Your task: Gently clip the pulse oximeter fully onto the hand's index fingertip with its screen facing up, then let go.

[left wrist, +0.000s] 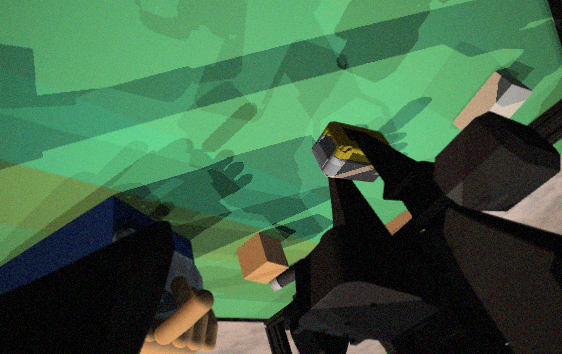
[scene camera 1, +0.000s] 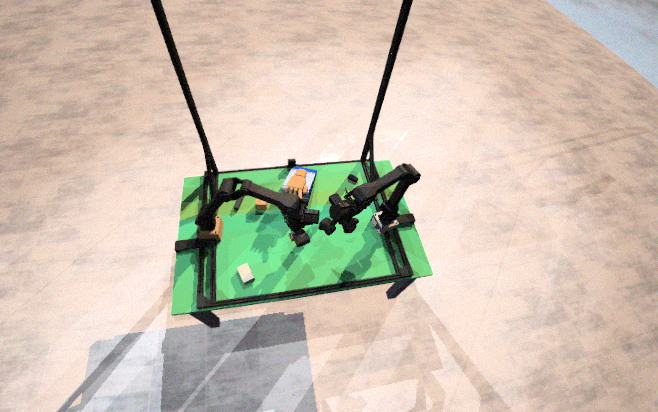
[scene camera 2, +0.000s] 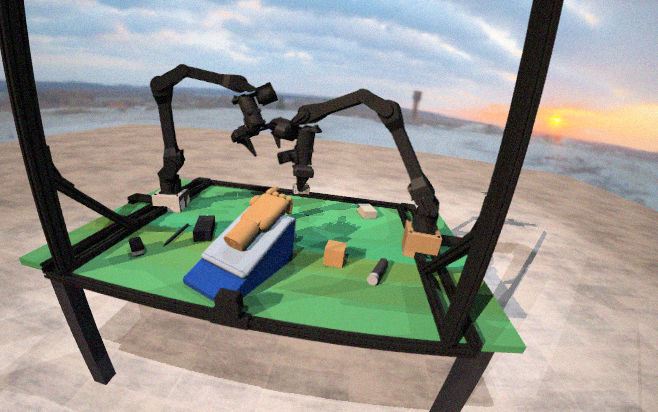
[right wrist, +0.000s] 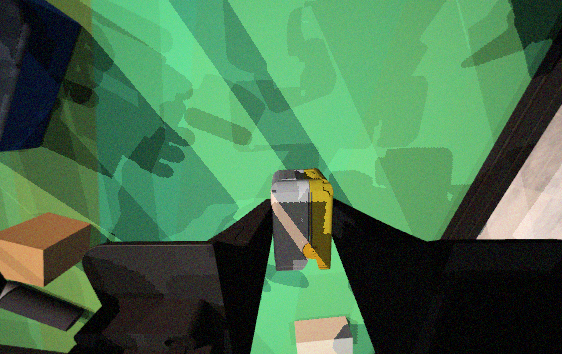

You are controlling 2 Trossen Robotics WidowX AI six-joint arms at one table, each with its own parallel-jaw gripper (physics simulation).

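Where they show: left gripper, fingertip midpoint: [left wrist: 309, 227] [scene camera 2: 267, 152]; right gripper, fingertip midpoint: [left wrist: 345, 150] [scene camera 1: 297, 235] [scene camera 2: 298, 189] [right wrist: 300, 205]; left arm's base, origin of the base link: [scene camera 1: 386, 218] [scene camera 2: 170, 191]; right arm's base, origin of the base link: [scene camera 1: 208, 224] [scene camera 2: 423, 228].
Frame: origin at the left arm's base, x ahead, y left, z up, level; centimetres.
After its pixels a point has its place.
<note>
The yellow and grey pulse oximeter [scene camera 2: 301, 189] [left wrist: 336, 159] @[x 44.8, y -4.5, z 6.6 cm] [right wrist: 302, 225] @[x 46.9, y -4.6, z 6.7 cm] is between the fingertips of my right gripper [scene camera 1: 299, 238] @[x 46.6, y -4.5, z 5.0 cm], which is shut on it above the table, yellow side toward one finger and grey side toward the other. Its screen cannot be made out. The tan hand [scene camera 1: 299, 181] @[x 36.2, y -30.6, z 8.9 cm] [scene camera 2: 267, 210] @[x 38.5, y -33.1, z 8.5 cm] [left wrist: 186, 317] @[x 38.7, y -20.5, z 10.2 cm] rests on a sloped blue wedge [scene camera 2: 210, 280] @[x 27.4, y -46.0, z -3.1 cm] with a pale pad. The oximeter is beyond the hand's finger end in scene camera 2, apart from it. My left gripper [scene camera 1: 338, 229] [scene camera 2: 267, 149] @[x 35.3, y -0.5, z 16.3 cm] is open and empty, high above the table; one finger darkens the left wrist view's lower left.
An orange block [scene camera 2: 334, 254] @[x 55.8, y -34.8, z -2.1 cm] [left wrist: 262, 257] @[x 54.6, y -29.8, z -1.9 cm] [right wrist: 44, 250] @[x 54.9, y -29.3, z -1.0 cm] and a dark cylinder [scene camera 2: 378, 271] @[x 66.3, y -40.4, z -3.4 cm] lie right of the wedge in scene camera 2. A white block [scene camera 1: 245, 273] @[x 73.7, y 2.1, z -2.8 cm] [scene camera 2: 367, 211] @[x 72.7, y -2.3, z -3.0 cm] lies farther back. A black box [scene camera 2: 204, 228] @[x 19.4, y -22.8, z -2.5 cm], a pen [scene camera 2: 176, 234] @[x 10.5, y -22.4, z -5.2 cm] and a small dark object [scene camera 2: 136, 246] @[x 4.6, y -34.3, z -2.9 cm] lie left.
</note>
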